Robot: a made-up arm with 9 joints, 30 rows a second.
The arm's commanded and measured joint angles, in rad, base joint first. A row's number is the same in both.
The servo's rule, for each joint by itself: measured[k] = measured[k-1] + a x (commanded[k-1-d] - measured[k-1]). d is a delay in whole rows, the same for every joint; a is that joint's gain. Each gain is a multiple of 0.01, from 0.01 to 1. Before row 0 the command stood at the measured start. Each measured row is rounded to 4 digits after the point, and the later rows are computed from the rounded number. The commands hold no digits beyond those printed.
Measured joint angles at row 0:
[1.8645 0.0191 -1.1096 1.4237 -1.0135 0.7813 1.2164 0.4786 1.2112]
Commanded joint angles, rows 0 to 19:
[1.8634 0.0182 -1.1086 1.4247 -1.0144 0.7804 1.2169 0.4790 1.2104]
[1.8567 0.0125 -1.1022 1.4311 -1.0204 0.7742 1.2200 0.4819 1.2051]
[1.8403 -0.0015 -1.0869 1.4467 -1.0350 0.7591 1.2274 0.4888 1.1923]
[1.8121 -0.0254 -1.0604 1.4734 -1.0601 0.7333 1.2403 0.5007 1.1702]
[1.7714 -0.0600 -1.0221 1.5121 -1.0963 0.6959 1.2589 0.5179 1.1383]
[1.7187 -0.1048 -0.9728 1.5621 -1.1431 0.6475 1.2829 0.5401 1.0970]
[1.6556 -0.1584 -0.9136 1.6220 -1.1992 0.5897 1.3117 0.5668 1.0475]
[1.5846 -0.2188 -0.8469 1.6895 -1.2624 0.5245 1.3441 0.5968 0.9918]
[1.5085 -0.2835 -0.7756 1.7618 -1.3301 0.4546 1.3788 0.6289 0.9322]
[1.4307 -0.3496 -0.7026 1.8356 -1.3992 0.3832 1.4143 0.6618 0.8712]
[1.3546 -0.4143 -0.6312 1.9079 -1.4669 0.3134 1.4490 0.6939 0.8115]
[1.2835 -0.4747 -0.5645 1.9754 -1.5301 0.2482 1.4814 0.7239 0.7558]
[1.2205 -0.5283 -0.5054 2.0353 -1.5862 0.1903 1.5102 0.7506 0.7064]
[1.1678 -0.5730 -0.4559 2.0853 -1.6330 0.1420 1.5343 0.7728 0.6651]
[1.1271 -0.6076 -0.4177 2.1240 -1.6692 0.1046 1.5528 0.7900 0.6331]
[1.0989 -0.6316 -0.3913 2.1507 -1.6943 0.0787 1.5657 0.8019 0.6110]
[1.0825 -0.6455 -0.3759 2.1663 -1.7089 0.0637 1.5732 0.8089 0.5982]
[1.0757 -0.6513 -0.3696 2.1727 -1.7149 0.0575 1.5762 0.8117 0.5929]
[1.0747 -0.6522 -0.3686 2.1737 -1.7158 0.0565 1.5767 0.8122 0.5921]
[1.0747 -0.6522 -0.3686 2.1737 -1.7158 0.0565 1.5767 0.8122 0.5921]
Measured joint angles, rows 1 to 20:
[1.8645 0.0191 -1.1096 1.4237 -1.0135 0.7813 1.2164 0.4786 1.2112]
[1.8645 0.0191 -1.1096 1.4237 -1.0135 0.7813 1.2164 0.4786 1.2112]
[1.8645 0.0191 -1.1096 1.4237 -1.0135 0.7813 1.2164 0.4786 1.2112]
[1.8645 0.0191 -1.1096 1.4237 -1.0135 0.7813 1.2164 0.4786 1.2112]
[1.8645 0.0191 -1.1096 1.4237 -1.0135 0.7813 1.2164 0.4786 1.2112]
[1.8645 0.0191 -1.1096 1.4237 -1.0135 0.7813 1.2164 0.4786 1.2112]
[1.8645 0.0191 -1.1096 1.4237 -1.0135 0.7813 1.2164 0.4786 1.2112]
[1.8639 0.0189 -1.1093 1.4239 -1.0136 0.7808 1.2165 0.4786 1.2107]
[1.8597 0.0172 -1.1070 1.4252 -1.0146 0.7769 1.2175 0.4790 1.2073]
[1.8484 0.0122 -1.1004 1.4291 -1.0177 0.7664 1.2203 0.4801 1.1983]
[1.8273 0.0020 -1.0872 1.4371 -1.0241 0.7469 1.2259 0.4824 1.1814]
[1.7949 -0.0147 -1.0657 1.4506 -1.0349 0.7168 1.2351 0.4863 1.1555]
[1.7507 -0.0390 -1.0350 1.4707 -1.0511 0.6759 1.2485 0.4922 1.1204]
[1.6955 -0.0712 -0.9949 1.4979 -1.0733 0.6250 1.2662 0.5004 1.0767]
[1.6312 -0.1111 -0.9461 1.5324 -1.1017 0.5657 1.2880 0.5110 1.0258]
[1.5600 -0.1576 -0.8898 1.5737 -1.1360 0.5002 1.3134 0.5240 0.9696]
[1.4850 -0.2094 -0.8280 1.6208 -1.1755 0.4312 1.3417 0.5392 0.9106]
[1.4094 -0.2647 -0.7631 1.6725 -1.2192 0.3617 1.3717 0.5562 0.8511]
[1.3364 -0.3214 -0.6976 1.7270 -1.2658 0.2947 1.4024 0.5746 0.7939]
[1.2692 -0.3773 -0.6342 1.7825 -1.3139 0.2331 1.4326 0.5940 0.7414]
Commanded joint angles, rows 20 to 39:
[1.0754 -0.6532 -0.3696 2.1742 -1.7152 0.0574 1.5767 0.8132 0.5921]
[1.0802 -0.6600 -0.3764 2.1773 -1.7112 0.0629 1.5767 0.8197 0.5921]
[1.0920 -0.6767 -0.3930 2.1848 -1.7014 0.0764 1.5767 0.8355 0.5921]
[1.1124 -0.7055 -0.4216 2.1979 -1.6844 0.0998 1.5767 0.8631 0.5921]
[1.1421 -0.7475 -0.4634 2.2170 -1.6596 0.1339 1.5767 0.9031 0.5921]
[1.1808 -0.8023 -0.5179 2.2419 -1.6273 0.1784 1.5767 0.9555 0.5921]
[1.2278 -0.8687 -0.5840 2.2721 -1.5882 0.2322 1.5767 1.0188 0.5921]
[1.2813 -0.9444 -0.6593 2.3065 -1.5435 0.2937 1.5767 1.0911 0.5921]
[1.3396 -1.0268 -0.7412 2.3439 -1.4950 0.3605 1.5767 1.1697 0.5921]
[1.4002 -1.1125 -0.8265 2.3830 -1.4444 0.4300 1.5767 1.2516 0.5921]
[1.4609 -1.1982 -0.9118 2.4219 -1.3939 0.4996 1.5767 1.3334 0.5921]
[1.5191 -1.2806 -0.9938 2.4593 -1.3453 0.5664 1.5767 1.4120 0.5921]
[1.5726 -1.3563 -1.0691 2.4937 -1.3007 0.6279 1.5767 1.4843 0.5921]
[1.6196 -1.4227 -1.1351 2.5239 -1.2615 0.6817 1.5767 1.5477 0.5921]
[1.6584 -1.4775 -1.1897 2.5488 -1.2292 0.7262 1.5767 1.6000 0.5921]
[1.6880 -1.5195 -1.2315 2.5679 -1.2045 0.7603 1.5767 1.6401 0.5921]
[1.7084 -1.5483 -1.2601 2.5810 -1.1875 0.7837 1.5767 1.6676 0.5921]
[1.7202 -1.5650 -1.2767 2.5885 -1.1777 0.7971 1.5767 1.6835 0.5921]
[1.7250 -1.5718 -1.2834 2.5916 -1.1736 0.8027 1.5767 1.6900 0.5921]
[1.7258 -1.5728 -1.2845 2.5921 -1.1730 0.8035 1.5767 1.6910 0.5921]
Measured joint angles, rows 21 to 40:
[1.2104 -0.4301 -0.5754 1.8370 -1.3618 0.1794 1.4611 0.6137 0.6956]
[1.1621 -0.4780 -0.5234 1.8887 -1.4079 0.1353 1.4868 0.6331 0.6581]
[1.1254 -0.5195 -0.4798 1.9359 -1.4509 0.1019 1.5089 0.6517 0.6298]
[1.1005 -0.5535 -0.4455 1.9774 -1.4896 0.0794 1.5269 0.6690 0.6108]
[1.0861 -0.5799 -0.4205 2.0126 -1.5234 0.0665 1.5407 0.6847 0.6001]
[1.0795 -0.5994 -0.4034 2.0416 -1.5523 0.0606 1.5508 0.6987 0.5953]
[1.0767 -0.6137 -0.3919 2.0654 -1.5768 0.0582 1.5581 0.7112 0.5934]
[1.0759 -0.6244 -0.3845 2.0850 -1.5976 0.0577 1.5633 0.7224 0.5926]
[1.0784 -0.6340 -0.3818 2.1016 -1.6146 0.0608 1.5671 0.7331 0.5923]
[1.0863 -0.6455 -0.3855 2.1166 -1.6276 0.0700 1.5698 0.7444 0.5922]
[1.1014 -0.6617 -0.3974 2.1312 -1.6361 0.0876 1.5717 0.7575 0.5921]
[1.1250 -0.6849 -0.4192 2.1466 -1.6396 0.1149 1.5731 0.7735 0.5921]
[1.1574 -0.7166 -0.4518 2.1638 -1.6378 0.1524 1.5741 0.7935 0.5921]
[1.1982 -0.7577 -0.4954 2.1833 -1.6304 0.1995 1.5748 0.8183 0.5921]
[1.2464 -0.8081 -0.5495 2.2055 -1.6174 0.2551 1.5753 0.8483 0.5921]
[1.3005 -0.8671 -0.6128 2.2304 -1.5990 0.3173 1.5757 0.8837 0.5921]
[1.3583 -0.9334 -0.6833 2.2579 -1.5758 0.3838 1.5760 0.9242 0.5921]
[1.4178 -1.0049 -0.7587 2.2874 -1.5485 0.4521 1.5762 0.9692 0.5921]
[1.4766 -1.0793 -0.8363 2.3183 -1.5180 0.5195 1.5763 1.0179 0.5921]
[1.5323 -1.1541 -0.9131 2.3499 -1.4854 0.5835 1.5764 1.0692 0.5921]

